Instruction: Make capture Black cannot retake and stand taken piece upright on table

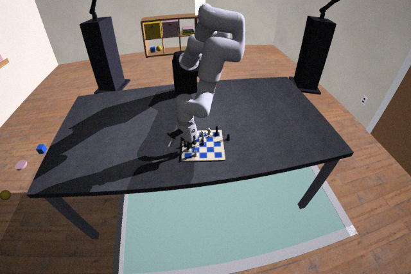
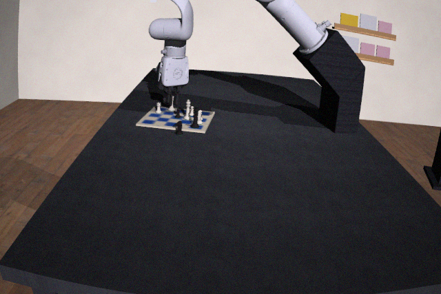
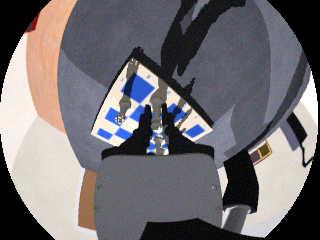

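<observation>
Now: the blue-and-cream chessboard 50 mm behind my hand, 70 mm to the left of it and 40 mm below it. The rest, counted from my hand: white piece 90 mm behind, 60 mm to the left, 10 mm below.
</observation>
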